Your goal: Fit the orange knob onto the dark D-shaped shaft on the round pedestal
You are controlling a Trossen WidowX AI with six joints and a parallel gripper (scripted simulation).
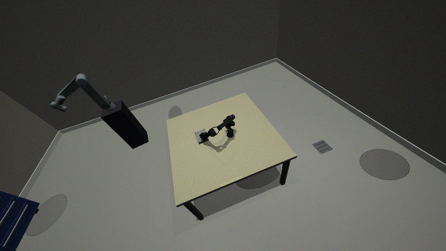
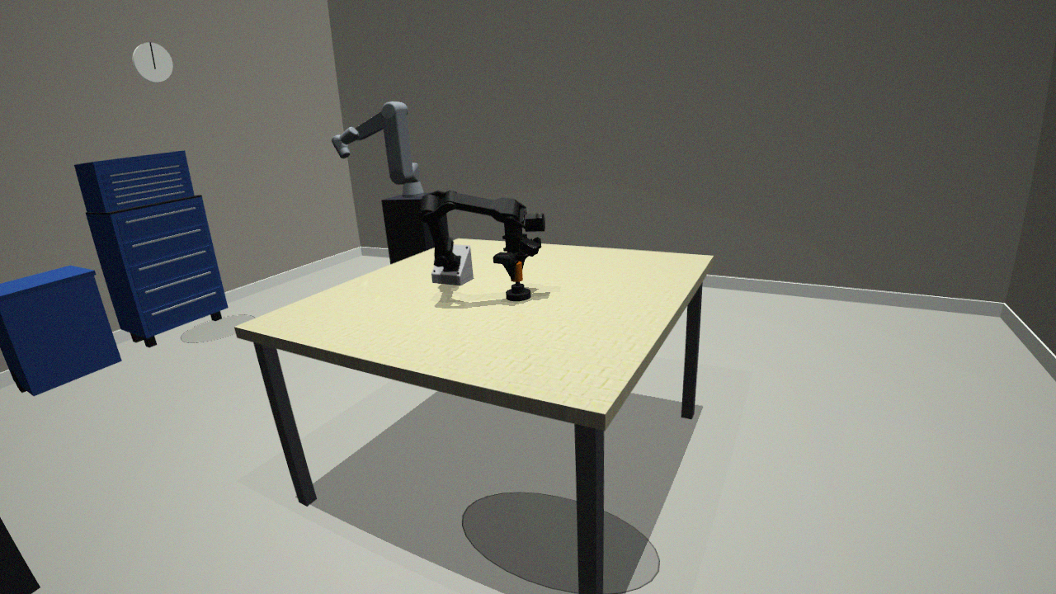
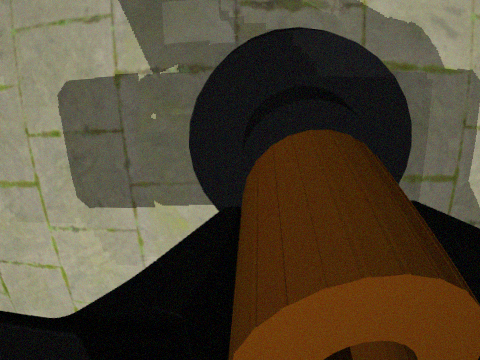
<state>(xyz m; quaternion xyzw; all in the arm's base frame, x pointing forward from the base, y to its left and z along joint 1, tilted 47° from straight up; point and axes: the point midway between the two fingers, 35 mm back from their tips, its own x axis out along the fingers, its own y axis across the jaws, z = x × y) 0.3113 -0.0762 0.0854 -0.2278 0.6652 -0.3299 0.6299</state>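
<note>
The orange knob lies 20 mm above my gripper tip. Round my gripper tip: dark round pedestal: 40 mm below.
</note>
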